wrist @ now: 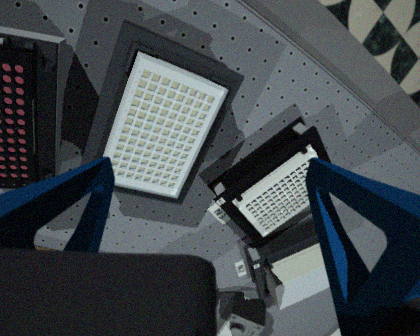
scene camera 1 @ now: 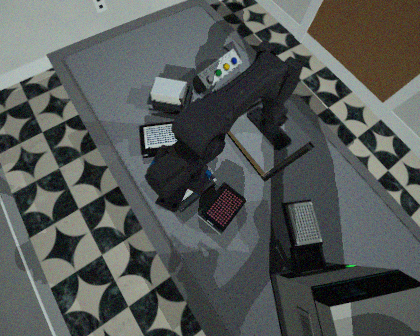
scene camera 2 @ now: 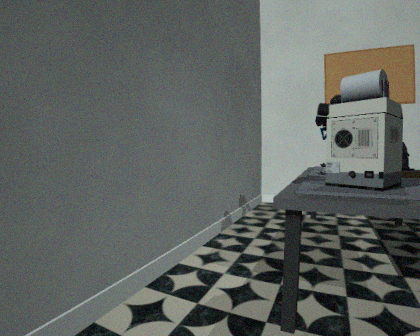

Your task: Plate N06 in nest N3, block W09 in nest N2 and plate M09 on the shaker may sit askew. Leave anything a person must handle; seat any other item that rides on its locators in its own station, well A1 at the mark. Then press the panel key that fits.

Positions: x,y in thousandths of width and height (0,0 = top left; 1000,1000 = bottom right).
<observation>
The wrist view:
my gripper: 501,501
red-welled plate: 63,400
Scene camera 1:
red-welled plate: 530,626
</observation>
